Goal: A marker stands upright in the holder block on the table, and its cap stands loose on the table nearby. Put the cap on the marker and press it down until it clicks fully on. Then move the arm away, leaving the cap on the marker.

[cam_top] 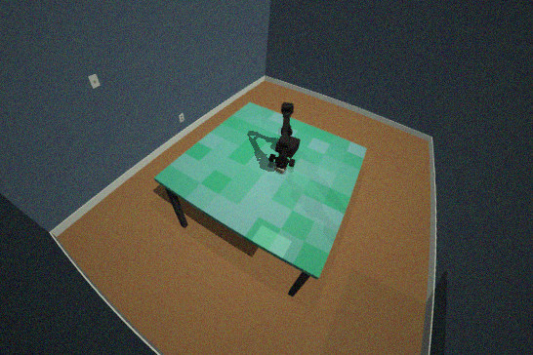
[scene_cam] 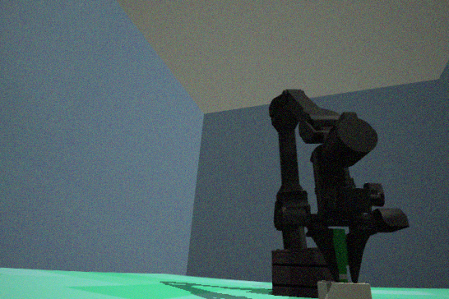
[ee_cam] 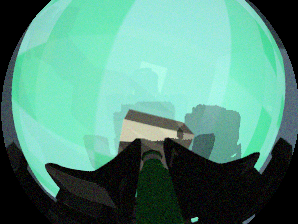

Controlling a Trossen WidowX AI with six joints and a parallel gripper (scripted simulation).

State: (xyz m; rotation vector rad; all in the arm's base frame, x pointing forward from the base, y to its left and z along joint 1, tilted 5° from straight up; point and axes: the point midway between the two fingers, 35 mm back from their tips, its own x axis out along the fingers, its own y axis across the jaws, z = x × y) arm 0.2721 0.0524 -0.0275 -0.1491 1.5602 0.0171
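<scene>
The green marker is 2 cm behind my gripper tip and 3 cm above it. From my gripper tip the other things lie so: green cap (2 cm behind, 5 cm above); pale holder block (2 cm behind, 2 cm below).
</scene>
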